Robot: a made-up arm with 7 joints.
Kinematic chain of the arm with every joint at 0, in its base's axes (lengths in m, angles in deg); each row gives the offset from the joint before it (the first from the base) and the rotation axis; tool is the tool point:
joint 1: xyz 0 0 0 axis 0 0.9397 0.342
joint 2: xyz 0 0 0 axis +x
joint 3: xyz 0 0 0 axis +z
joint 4: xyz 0.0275 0 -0.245 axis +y
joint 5: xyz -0.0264 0 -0.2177 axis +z
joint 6: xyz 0 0 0 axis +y
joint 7: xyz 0 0 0 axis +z
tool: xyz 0 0 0
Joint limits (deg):
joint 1: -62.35..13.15
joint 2: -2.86..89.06
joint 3: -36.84..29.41
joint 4: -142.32..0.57
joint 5: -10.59..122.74
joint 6: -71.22..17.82
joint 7: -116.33..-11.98
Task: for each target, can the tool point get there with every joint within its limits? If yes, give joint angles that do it. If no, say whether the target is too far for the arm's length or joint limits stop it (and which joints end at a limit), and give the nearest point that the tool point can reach.
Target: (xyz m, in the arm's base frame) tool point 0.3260 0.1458 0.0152
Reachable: yes | joints -35.13 51.12 2.27 -93.26 58.20 -8.31 -49.24
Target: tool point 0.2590 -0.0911 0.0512
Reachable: yes | joints -49.97 6.26 -7.80 -119.92 65.79 -62.66 -83.00
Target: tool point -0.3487 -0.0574 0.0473
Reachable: no: joint limits stop it (at a limit: joint 1, joint 2, joint 3, joint 4) | nearest point 0.0278 0.0518 0.1933 | short by 0.418 m
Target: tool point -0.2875 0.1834 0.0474
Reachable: no: joint limits stop it (at a limit: joint 1, joint 2, joint 3, joint 4) | nearest point 0.0278 0.0518 0.1933 | short by 0.371 m
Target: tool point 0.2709 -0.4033 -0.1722
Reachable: no: too far | nearest point 0.3122 -0.2309 -0.1133 | short by 0.187 m
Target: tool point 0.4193 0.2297 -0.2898
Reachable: no: too far | nearest point 0.3494 0.1914 -0.2415 | short by 0.093 m
